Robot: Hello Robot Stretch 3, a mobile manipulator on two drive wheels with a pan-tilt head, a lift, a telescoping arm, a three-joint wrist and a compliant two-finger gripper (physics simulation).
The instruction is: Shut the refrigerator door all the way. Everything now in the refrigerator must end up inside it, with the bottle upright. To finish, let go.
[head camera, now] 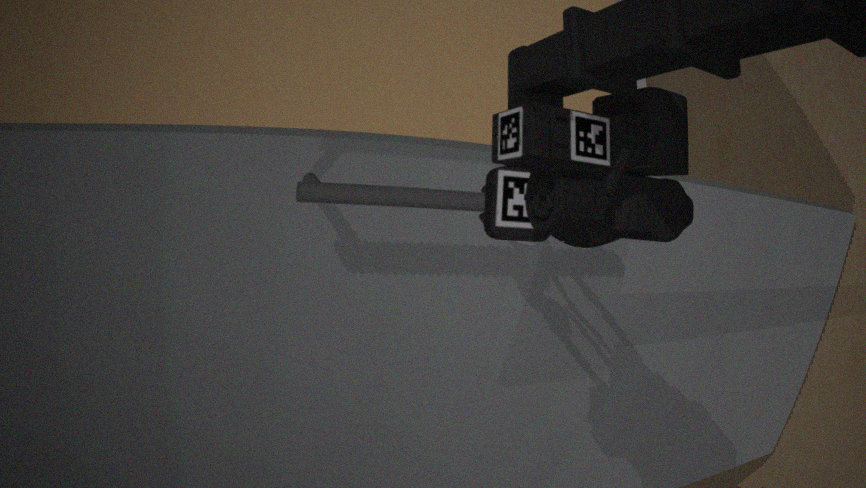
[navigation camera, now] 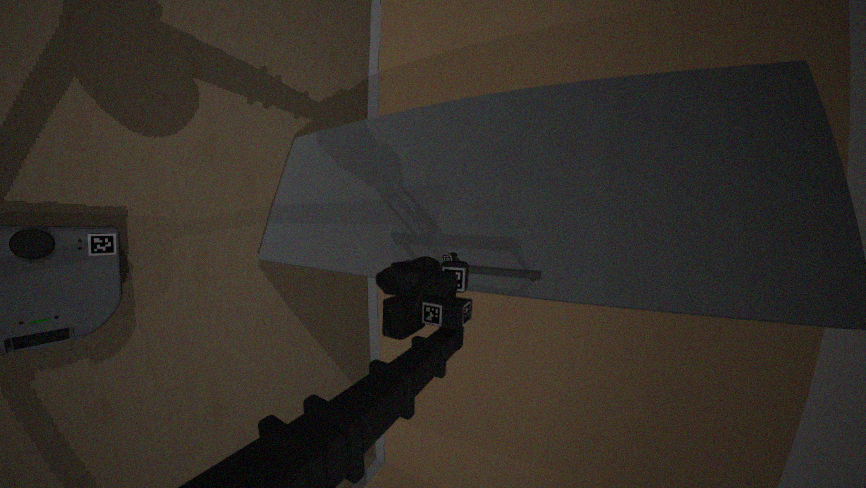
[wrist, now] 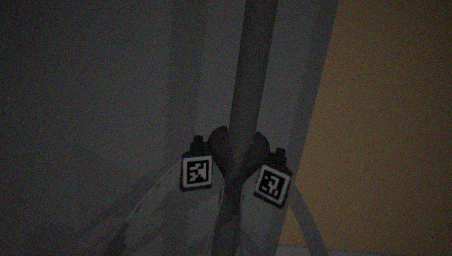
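Pixels of known places: robot's base, origin of its link: (navigation camera: 34, 242).
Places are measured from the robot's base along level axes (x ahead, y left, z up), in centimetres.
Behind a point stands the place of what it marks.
The refrigerator door (head camera: 181, 339) @[x 13.1, y -72.6, z 133.5 cm] (navigation camera: 636, 181) @[x 19.1, y -74.4, z 142.3 cm] (wrist: 100, 75) is a large grey panel, with its outer face in view. A straight grey bar handle (head camera: 393, 195) @[x -3.2, y -61.1, z 112.4 cm] (navigation camera: 506, 274) @[x -3.5, y -61.2, z 114.1 cm] (wrist: 253, 65) runs near one edge of it. My gripper (wrist: 237, 146) @[x -3.1, y -64.5, z 100.4 cm] is shut on the handle, with one dark rounded fingertip against each side of the bar in the wrist view. In the head and navigation views the wrist hides the fingertips and part of the handle. The inside of the refrigerator and the bottle do not show, and I cannot tell how far the door stands from the cabinet.
My dark arm (head camera: 660, 42) @[x -8.6, y -23.3, z 112.7 cm] (navigation camera: 339, 418) @[x -7.9, y -14.5, z 111.5 cm] reaches to the door from the upper right in the head view and the lower left in the navigation view. My base (navigation camera: 60, 284) @[x -10.3, y -4.3, z 16.0 cm] stands at the left on a tan floor (navigation camera: 181, 290) @[x -19.6, y -36.7, z 0.0 cm]. A pale strip (navigation camera: 374, 54) @[x 130.8, y -141.5, z 4.8 cm] borders an orange-brown surface (navigation camera: 636, 387) @[x -71.5, y -152.3, z 170.8 cm].
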